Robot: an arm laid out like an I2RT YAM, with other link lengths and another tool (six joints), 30 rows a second.
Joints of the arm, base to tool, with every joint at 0 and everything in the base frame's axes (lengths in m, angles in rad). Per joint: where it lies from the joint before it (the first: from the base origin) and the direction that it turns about. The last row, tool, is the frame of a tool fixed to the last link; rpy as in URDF.
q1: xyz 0 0 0.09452 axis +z
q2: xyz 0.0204 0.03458 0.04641 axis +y
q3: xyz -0.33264 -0.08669 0 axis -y
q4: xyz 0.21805 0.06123 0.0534 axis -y
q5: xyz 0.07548 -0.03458 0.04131 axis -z
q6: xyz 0.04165 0 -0.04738 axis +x
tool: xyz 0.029 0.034 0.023 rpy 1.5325 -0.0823 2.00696
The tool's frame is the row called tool.
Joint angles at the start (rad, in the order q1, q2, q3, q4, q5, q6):
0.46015 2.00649 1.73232 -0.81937 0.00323 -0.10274
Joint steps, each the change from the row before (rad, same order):
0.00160 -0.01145 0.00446 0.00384 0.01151 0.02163
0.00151 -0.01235 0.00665 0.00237 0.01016 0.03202
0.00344 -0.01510 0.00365 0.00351 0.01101 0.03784
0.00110 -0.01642 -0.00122 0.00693 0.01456 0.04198
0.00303 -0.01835 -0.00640 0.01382 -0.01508 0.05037
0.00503 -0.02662 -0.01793 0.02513 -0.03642 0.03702
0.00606 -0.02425 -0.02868 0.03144 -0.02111 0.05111
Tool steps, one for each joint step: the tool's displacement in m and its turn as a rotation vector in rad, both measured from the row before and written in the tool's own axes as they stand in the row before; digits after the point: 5 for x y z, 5 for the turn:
0.00204 0.00303 -0.00571 -0.02650 -0.01078 0.01018
0.00227 0.00383 -0.00668 -0.03272 -0.00887 0.01912
0.00321 0.00359 -0.00707 -0.03570 -0.00790 0.02262
0.00169 0.00322 -0.00729 -0.03895 -0.01169 0.02822
0.00459 0.00301 -0.00707 -0.04159 0.02033 0.03464
0.00802 0.00119 -0.00826 -0.03753 0.04498 0.01947
0.00549 -0.00041 -0.00519 -0.03791 0.03030 0.03303

